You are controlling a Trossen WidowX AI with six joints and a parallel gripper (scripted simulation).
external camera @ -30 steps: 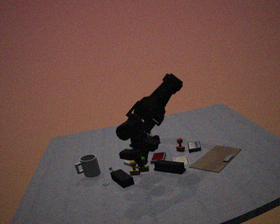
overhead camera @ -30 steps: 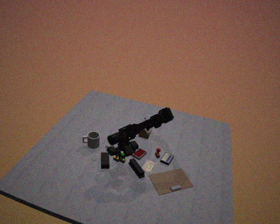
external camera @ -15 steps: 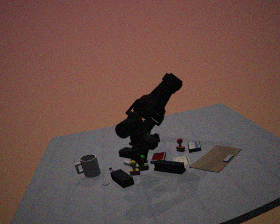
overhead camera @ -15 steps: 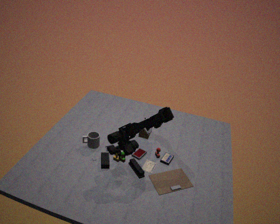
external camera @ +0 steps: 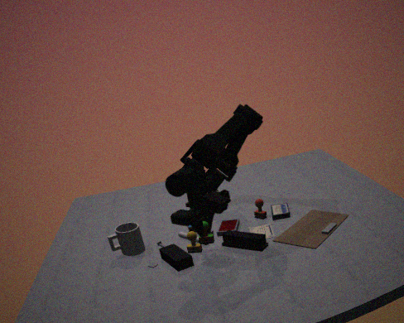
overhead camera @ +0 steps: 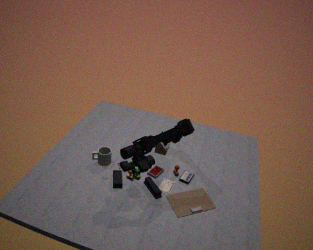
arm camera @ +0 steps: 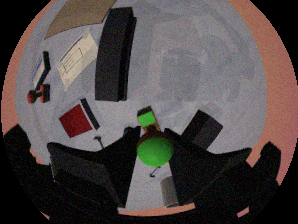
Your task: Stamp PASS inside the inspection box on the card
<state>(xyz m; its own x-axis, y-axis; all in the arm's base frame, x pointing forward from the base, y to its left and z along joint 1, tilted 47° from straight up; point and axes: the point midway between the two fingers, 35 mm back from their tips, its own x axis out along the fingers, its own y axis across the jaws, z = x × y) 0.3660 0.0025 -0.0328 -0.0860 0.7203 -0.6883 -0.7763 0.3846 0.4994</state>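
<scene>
Now: gripper tip 40 mm to the left of the yellow-knobbed stamp, 30 mm above it and 10 mm past it. Also, from my gripper tip: black box: 90 mm to the right, 50 mm ahead, 40 mm below; white marker: 80 mm behind, 50 mm below, 30 mm to the right; green-knobbed stamp: right at my gripper tip.
</scene>
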